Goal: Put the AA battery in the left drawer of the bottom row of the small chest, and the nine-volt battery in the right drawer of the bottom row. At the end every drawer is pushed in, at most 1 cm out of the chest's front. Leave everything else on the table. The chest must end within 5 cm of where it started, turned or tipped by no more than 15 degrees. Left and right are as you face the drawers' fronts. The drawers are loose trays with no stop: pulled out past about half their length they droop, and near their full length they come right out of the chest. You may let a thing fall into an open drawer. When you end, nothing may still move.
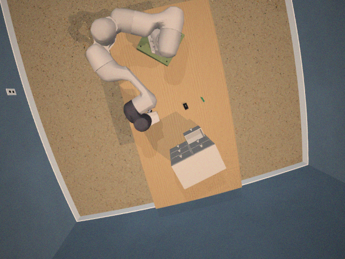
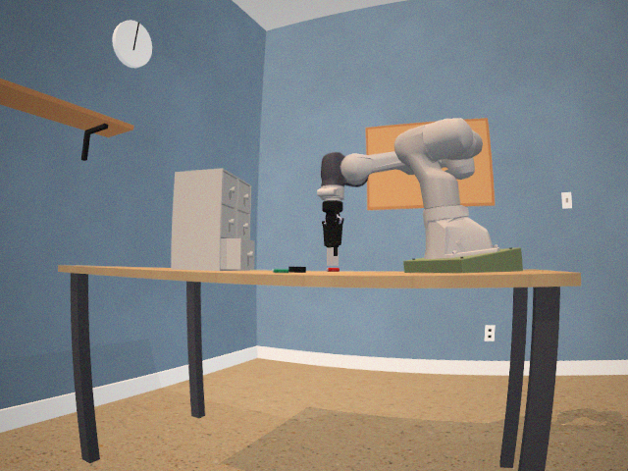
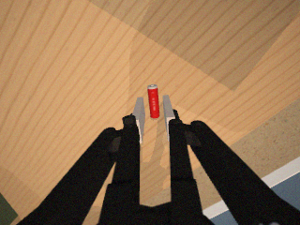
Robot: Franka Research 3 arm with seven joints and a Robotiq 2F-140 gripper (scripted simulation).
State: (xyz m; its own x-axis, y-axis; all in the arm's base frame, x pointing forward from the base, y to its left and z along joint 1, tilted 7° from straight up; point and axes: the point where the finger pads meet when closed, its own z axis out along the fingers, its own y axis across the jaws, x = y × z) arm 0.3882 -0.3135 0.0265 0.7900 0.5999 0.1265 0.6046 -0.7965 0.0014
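My gripper is now 5 cm above the red AA battery. From my hand the other things lie so: green AA battery (42 cm to the left, 7 cm ahead, 5 cm below); black nine-volt battery (28 cm to the left, 7 cm ahead, 5 cm below).
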